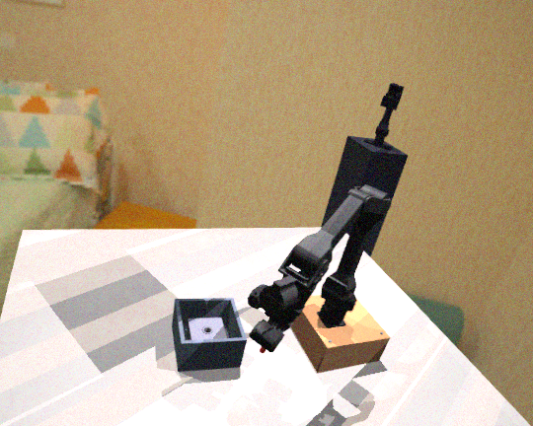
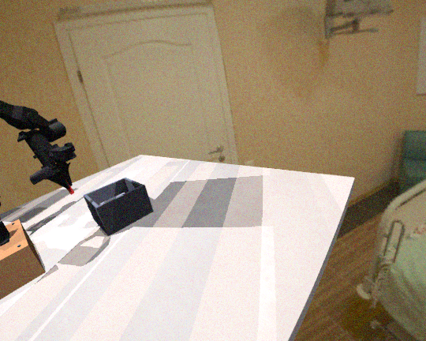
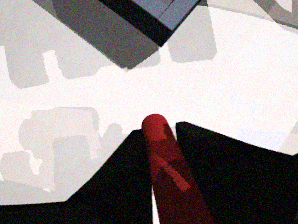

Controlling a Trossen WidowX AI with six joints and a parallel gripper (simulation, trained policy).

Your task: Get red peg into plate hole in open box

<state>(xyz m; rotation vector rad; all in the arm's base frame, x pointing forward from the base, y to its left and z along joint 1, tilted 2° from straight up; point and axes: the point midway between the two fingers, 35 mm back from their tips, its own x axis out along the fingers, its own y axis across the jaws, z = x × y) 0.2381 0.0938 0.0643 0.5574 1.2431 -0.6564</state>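
The light grey plate is 13 cm to the right of my gripper tip, 9 cm ahead of it and 8 cm below it. The rest, counted from my gripper tip: dark box 13 cm to the right, 10 cm below, 9 cm ahead; red peg 1 cm to the left, 1 cm behind, 1 cm above.
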